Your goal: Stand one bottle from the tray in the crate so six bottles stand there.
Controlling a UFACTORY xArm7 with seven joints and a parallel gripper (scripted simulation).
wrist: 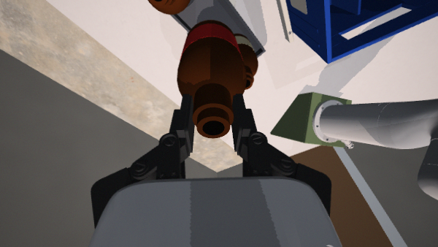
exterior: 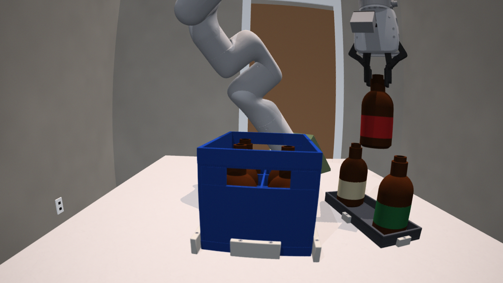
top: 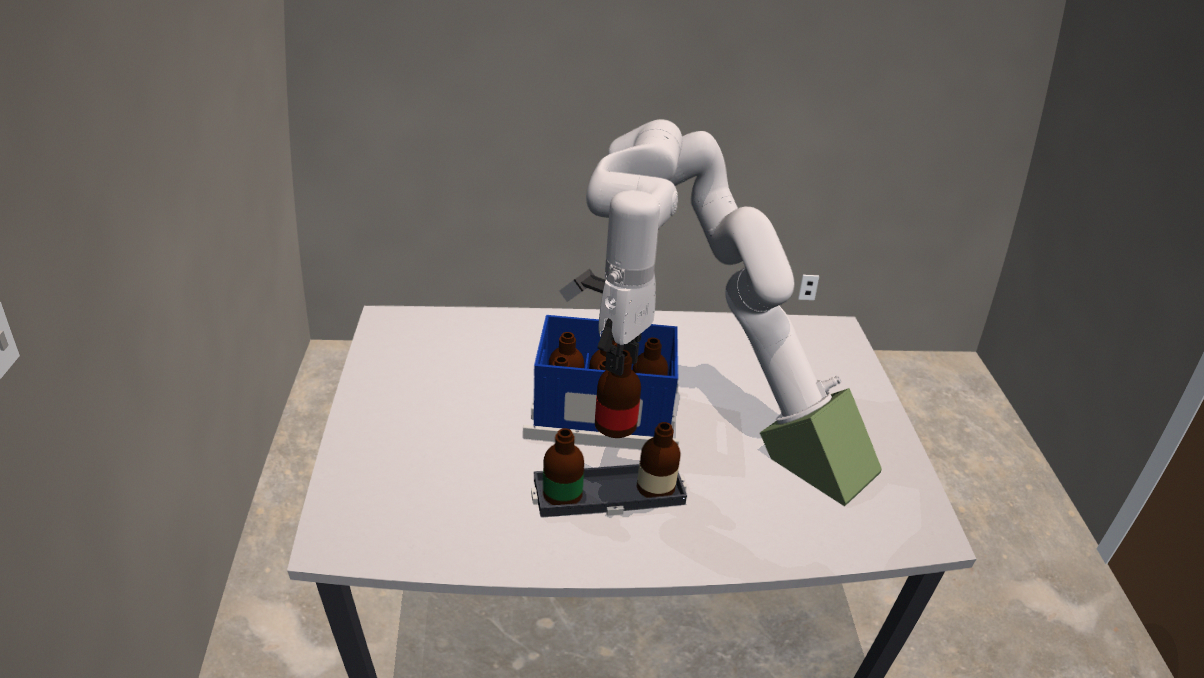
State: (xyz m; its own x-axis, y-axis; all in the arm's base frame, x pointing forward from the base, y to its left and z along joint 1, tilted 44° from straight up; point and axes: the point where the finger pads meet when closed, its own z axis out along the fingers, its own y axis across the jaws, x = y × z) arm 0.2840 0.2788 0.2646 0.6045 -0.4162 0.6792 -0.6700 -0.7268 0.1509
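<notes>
My gripper is now 7 cm above the red-labelled bottle. Round my hand: blue crate (24 cm to the right, 23 cm below, 4 cm behind); then dark tray (30 cm below).
</notes>
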